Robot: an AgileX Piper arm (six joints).
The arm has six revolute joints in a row. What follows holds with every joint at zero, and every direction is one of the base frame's. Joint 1 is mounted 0.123 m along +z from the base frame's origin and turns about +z. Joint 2 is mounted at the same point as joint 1 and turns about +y. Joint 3 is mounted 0.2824 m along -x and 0.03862 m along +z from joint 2 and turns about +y. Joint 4 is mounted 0.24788 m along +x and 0.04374 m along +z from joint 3 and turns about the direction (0.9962, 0, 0.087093). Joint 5 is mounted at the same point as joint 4 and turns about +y. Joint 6 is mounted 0.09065 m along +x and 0.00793 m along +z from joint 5 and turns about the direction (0.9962, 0, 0.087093). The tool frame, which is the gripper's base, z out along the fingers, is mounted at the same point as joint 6; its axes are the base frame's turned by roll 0, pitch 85.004 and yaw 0 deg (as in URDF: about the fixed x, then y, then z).
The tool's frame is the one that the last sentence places.
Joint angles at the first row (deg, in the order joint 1, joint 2, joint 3, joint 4, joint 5, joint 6):
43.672 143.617 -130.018 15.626 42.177 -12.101
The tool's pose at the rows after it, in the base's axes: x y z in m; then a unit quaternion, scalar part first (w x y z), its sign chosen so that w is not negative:
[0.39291 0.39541 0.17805 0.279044 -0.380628 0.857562 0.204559]
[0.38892 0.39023 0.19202 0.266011 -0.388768 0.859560 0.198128]
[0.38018 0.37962 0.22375 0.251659 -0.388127 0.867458 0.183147]
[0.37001 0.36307 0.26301 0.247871 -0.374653 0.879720 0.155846]
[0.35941 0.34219 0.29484 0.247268 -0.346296 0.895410 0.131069]
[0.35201 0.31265 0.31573 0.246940 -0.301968 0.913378 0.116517]
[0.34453 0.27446 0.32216 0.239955 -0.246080 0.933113 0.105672]
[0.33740 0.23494 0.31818 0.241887 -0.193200 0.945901 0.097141]
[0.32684 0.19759 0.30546 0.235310 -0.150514 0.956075 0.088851]
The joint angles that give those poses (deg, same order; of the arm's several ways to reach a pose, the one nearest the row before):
43.432 143.204 -130.016 15.729 43.636 -12.101
43.293 141.395 -130.015 15.043 47.223 -11.997
43.293 137.417 -130.019 12.377 53.170 -9.282
43.293 132.376 -129.859 7.744 59.238 -4.820
42.997 126.788 -127.206 3.655 63.103 0.000
41.391 120.211 -120.629 1.267 63.746 4.565
38.542 112.741 -110.066 0.000 61.921 8.994
35.029 105.779 -98.629 -0.956 57.641 12.235
31.355 99.798 -87.566 -1.041 53.644 13.861

